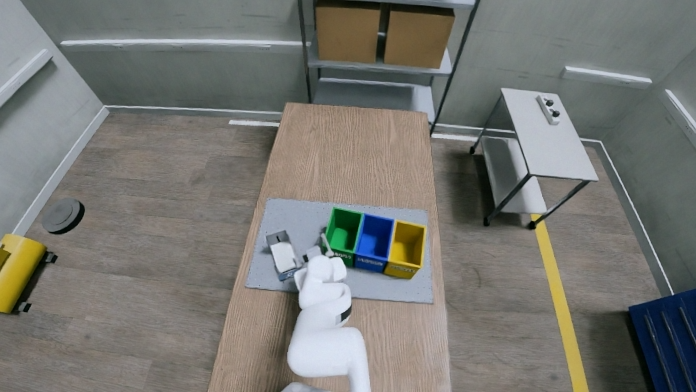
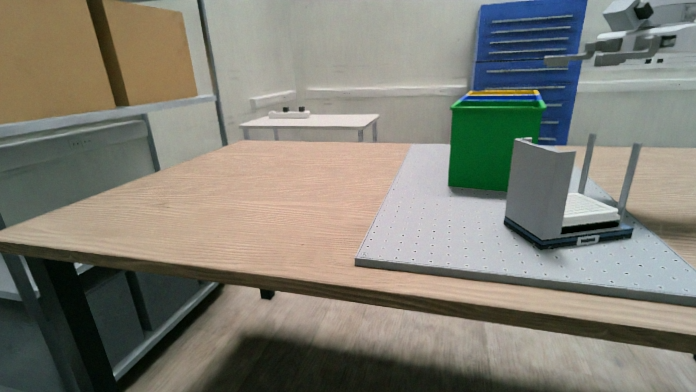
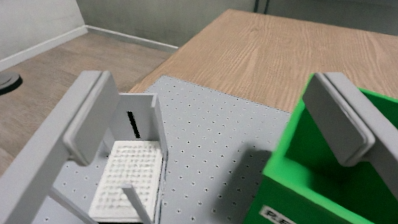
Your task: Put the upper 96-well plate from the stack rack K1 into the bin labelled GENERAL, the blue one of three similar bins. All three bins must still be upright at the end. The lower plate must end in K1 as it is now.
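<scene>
Green bin [image 2: 483, 131] [image 1: 343, 229] [image 3: 310, 166] visible. White 96-well plate [image 2: 580, 209] [image 3: 132, 162] present. Blue general bin [image 1: 376, 232] present. Yellow bin [image 1: 408, 236] present; in image 3 the yellow bin is out of frame.
</scene>
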